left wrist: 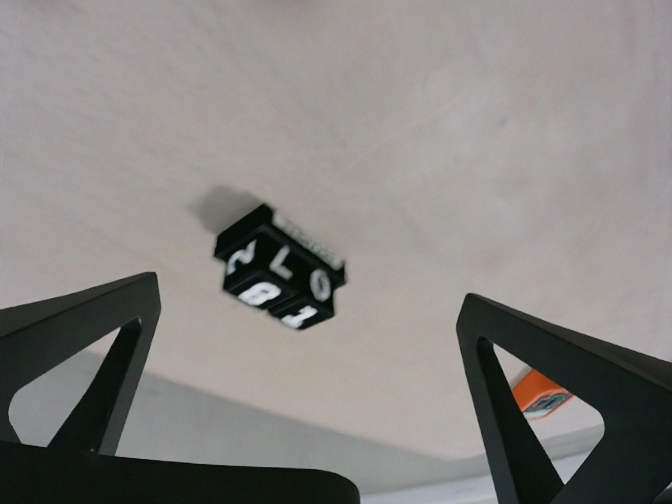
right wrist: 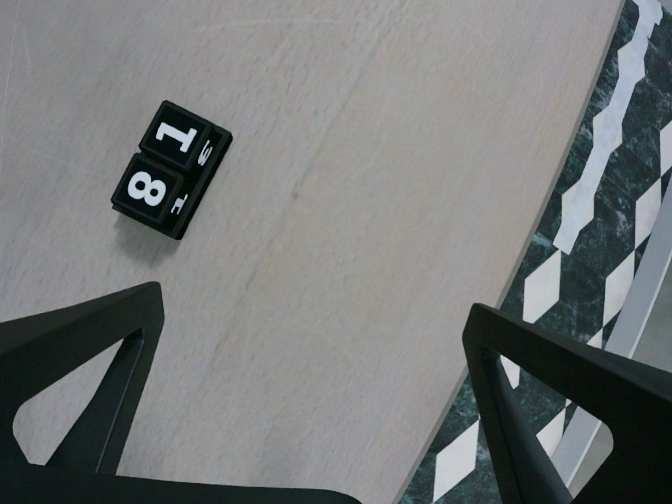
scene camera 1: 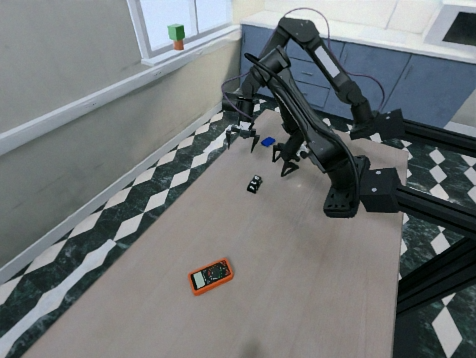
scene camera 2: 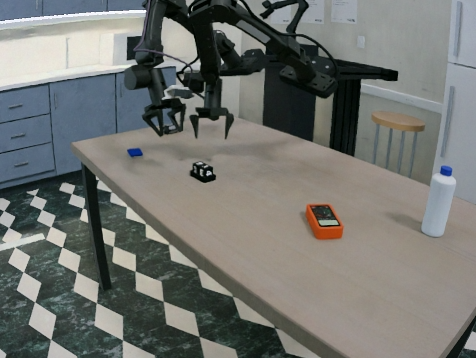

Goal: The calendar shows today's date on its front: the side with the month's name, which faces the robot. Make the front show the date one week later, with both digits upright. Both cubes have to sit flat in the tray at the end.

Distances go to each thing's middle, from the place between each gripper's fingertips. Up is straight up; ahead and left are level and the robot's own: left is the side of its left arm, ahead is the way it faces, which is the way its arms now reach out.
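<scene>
The black calendar tray [left wrist: 268,216] has my left hand [scene camera 2: 210,139] 10 cm above it, and that hand is also 7 cm short of the tray and 6 cm to the right of it.
As for my right gripper [scene camera 2: 171,134], it's 15 cm above the tray, 10 cm past it and 3 cm to the right of it.
</scene>
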